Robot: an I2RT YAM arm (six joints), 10 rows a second.
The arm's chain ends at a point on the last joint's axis. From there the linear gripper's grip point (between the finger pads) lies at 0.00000 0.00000 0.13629 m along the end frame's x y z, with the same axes.
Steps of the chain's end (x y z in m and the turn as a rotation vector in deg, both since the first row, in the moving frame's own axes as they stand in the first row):
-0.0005, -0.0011, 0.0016, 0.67, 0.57, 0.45
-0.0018, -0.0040, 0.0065, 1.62, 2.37, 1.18
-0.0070, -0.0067, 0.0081, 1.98, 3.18, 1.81
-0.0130, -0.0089, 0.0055, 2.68, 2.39, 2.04
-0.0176, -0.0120, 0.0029, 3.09, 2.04, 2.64
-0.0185, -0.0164, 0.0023, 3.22, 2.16, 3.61
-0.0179, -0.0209, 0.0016, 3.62, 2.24, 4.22
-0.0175, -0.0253, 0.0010, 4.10, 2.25, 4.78
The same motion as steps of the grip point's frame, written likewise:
0.0009, -0.0027, 0.0016, 0.67, 0.57, 0.45
0.0039, -0.0078, 0.0063, 1.62, 2.37, 1.18
0.0006, -0.0113, 0.0078, 1.98, 3.18, 1.81
-0.0072, -0.0152, 0.0052, 2.68, 2.39, 2.04
-0.0126, -0.0192, 0.0026, 3.09, 2.04, 2.64
-0.0131, -0.0239, 0.0020, 3.22, 2.16, 3.61
-0.0123, -0.0293, 0.0012, 3.62, 2.24, 4.22
-0.0118, -0.0348, 0.0005, 4.10, 2.25, 4.78

